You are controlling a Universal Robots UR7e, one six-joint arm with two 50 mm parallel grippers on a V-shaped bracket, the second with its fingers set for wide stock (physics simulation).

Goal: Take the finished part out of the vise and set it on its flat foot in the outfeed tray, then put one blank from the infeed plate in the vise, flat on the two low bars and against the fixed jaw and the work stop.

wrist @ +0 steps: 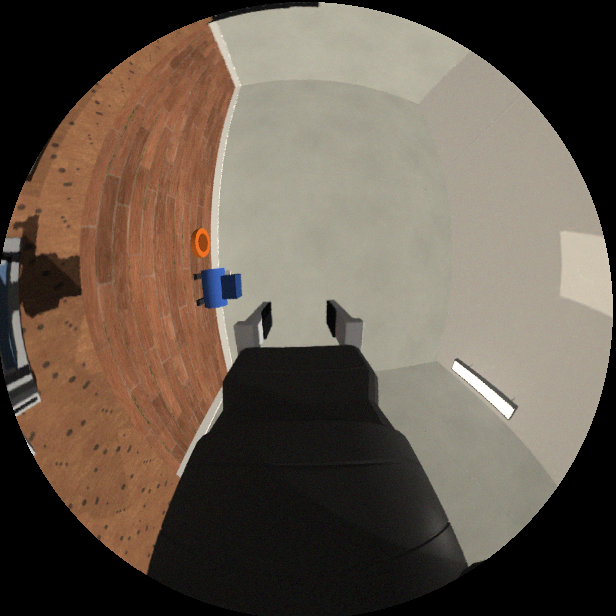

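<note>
In the wrist view my gripper (297, 321) is open and empty, its two grey fingers with black pads spread apart above the black gripper body. It points at a plain grey wall, away from the work area. No vise, finished part, blank, infeed plate or outfeed tray shows clearly. Dark and light machine shapes (14, 333) sit at the far left edge, too cut off to name.
A brick wall (149, 229) fills the left. In front of it stand a blue object (220, 287) and an orange ring (201, 242). Grey walls (344, 218) fill the centre and right, with a white strip light (483, 388) and a pale panel (583, 278).
</note>
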